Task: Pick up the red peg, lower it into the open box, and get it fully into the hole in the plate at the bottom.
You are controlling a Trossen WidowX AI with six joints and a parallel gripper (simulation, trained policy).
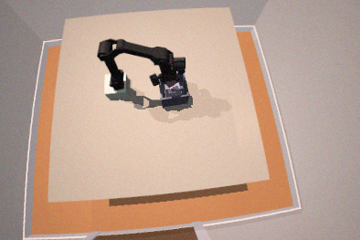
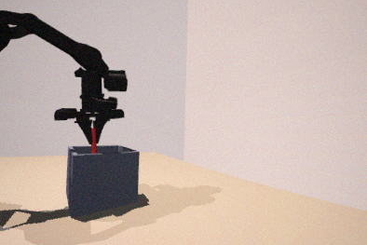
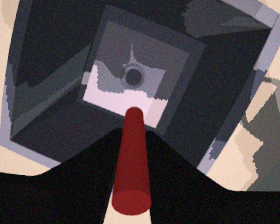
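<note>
Now: gripper tip 20 mm short of the plate, 20 mm to the left of it and 100 mm above it. Round my gripper tip: red peg 10 mm above.
</note>
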